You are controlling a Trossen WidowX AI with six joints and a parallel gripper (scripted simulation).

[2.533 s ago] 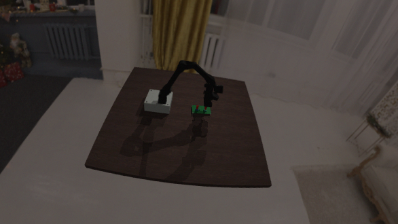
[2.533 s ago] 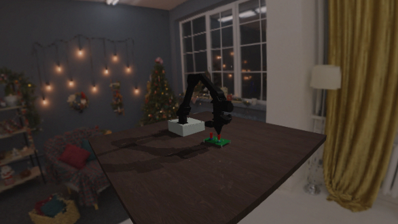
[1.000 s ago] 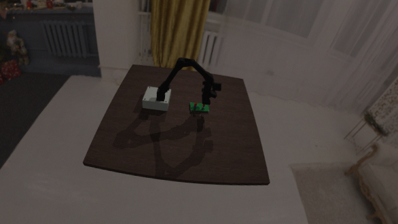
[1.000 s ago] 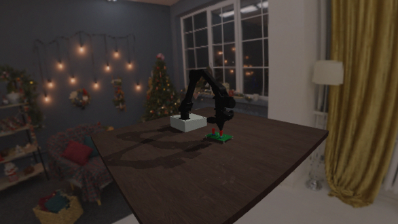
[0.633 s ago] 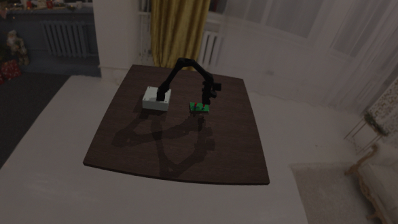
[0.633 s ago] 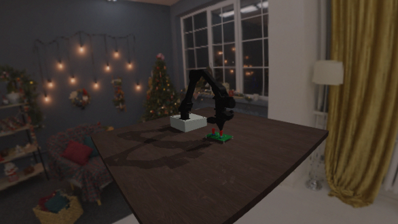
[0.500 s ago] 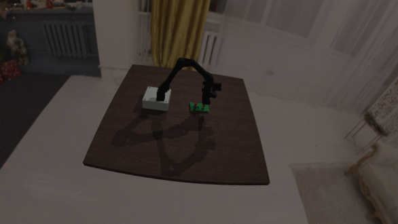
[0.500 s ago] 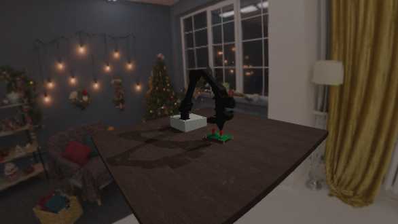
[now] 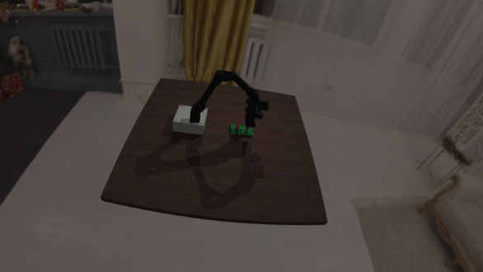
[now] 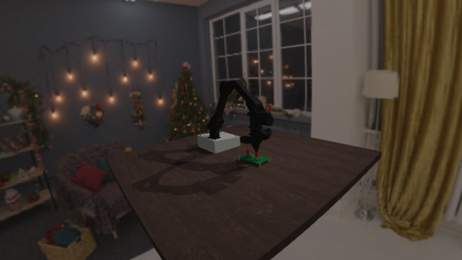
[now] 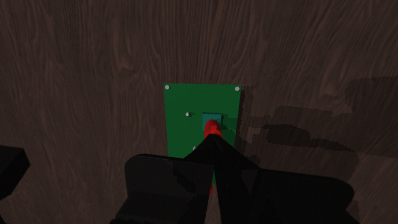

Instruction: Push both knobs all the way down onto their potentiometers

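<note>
Now: the knob 1 cm below my gripper tip.
</note>
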